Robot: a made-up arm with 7 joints.
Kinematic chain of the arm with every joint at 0, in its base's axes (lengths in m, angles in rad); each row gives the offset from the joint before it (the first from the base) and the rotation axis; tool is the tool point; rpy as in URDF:
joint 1: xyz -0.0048 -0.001 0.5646 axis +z
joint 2: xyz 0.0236 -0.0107 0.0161 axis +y
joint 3: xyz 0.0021 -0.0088 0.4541 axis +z
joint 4: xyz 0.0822 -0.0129 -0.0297 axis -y
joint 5: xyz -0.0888 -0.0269 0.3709 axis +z
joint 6: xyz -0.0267 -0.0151 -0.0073 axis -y
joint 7: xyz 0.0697 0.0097 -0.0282 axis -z
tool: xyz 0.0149 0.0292 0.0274 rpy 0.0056 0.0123 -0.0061
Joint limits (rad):
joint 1: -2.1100..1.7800
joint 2: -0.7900..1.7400
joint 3: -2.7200..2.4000
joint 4: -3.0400..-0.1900
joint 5: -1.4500..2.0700
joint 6: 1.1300..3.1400
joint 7: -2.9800..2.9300
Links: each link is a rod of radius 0.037 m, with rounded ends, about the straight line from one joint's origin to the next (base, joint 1, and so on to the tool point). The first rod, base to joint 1, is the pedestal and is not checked.
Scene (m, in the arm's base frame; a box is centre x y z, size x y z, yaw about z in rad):
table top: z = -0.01
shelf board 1: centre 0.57 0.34 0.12 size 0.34 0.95 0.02 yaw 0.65
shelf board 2: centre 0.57 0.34 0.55 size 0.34 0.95 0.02 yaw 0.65
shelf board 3: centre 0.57 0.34 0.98 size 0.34 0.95 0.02 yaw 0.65
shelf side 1: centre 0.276 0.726 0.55 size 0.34 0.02 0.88 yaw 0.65
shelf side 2: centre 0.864 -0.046 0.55 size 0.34 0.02 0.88 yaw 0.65
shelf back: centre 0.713 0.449 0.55 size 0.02 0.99 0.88 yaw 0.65
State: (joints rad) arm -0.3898 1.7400 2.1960 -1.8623 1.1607 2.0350 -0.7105
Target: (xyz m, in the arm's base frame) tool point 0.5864 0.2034 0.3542
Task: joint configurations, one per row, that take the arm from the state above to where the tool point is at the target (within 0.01 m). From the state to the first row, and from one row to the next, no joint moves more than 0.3 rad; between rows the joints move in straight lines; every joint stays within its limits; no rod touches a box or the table.
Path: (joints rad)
1: -0.5593 1.7400 2.2049 -2.0923 1.1811 2.0254 -0.7383
2: -0.7288 1.7400 2.2139 -2.3224 1.2016 2.0159 -0.7662
3: -0.8982 1.7400 2.2228 -2.5524 1.2220 2.0063 -0.7940
4: -0.9110 1.7081 1.9825 -2.5382 1.2470 2.0375 -0.7885
5: -0.9238 1.6763 1.7422 -2.5239 1.2721 2.0687 -0.7830
6: -0.9365 1.6444 1.5019 -2.5096 1.2972 2.0999 -0.7776
7: -0.9493 1.6125 1.2616 -2.4953 1.3222 2.1311 -0.7721
8: -0.7490 1.6763 1.3457 -2.2072 1.2788 2.1233 -0.7415
9: -0.5487 1.7400 1.4297 -1.9191 1.2354 2.1156 -0.7108

